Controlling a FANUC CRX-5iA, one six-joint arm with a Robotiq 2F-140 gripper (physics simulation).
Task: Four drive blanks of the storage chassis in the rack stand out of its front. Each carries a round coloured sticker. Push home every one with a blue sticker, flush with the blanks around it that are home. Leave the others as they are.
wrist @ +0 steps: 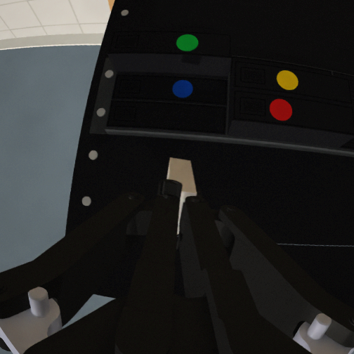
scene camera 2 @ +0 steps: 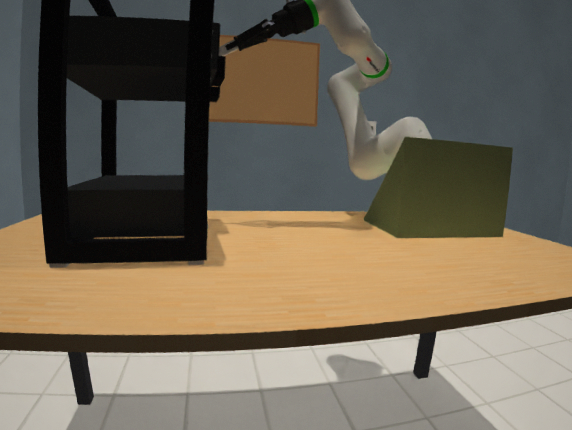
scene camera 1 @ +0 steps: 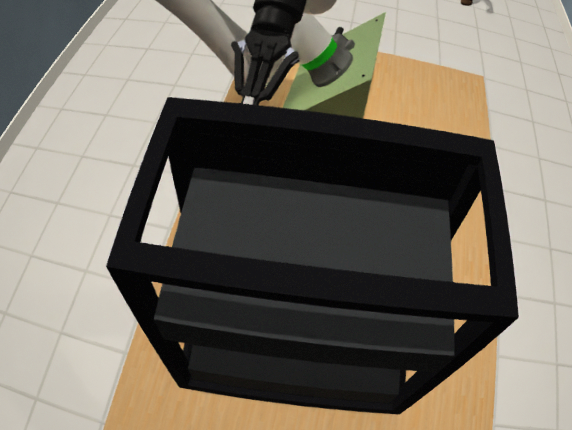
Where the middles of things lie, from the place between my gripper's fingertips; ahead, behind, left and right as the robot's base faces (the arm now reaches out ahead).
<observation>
Right now my hand is 10 cm to the right of the yellow-stickered blank (wrist: 245, 75), 9 cm above it and 3 cm short of it. From my hand the other things lie so: black rack (scene camera 1: 312, 265): 19 cm below, 18 cm to the left, 13 cm ahead.
</observation>
